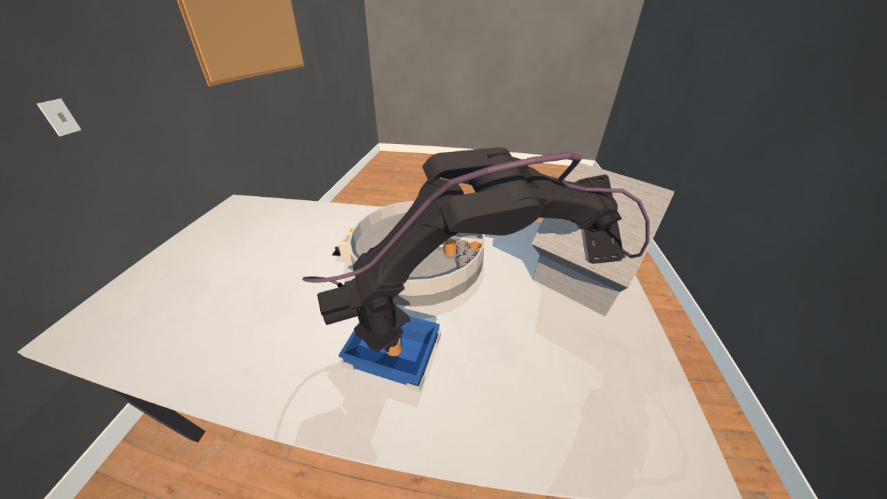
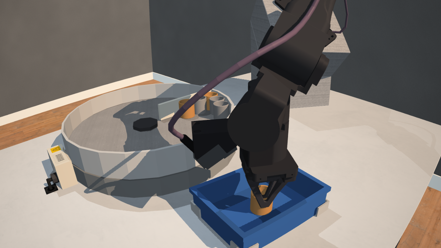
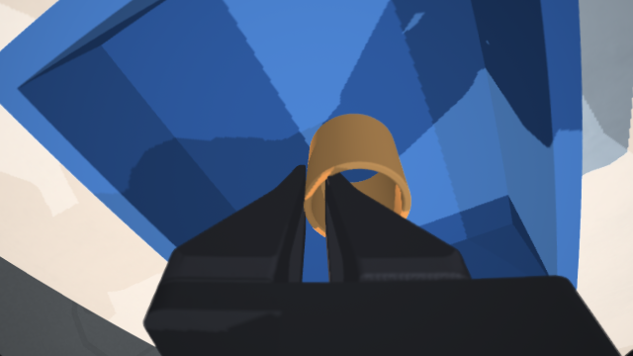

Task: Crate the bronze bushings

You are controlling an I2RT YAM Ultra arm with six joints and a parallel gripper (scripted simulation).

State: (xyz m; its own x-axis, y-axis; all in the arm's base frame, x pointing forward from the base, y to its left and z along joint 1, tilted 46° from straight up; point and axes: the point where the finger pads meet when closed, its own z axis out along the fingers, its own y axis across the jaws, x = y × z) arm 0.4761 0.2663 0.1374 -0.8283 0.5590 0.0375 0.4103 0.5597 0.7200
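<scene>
My gripper is now 10 mm past the blue crate, 10 mm to the left of it and 10 mm above it. The rest, counted from my hand: round turntable (60 mm ahead, 360 mm to the right, 20 mm above).
</scene>
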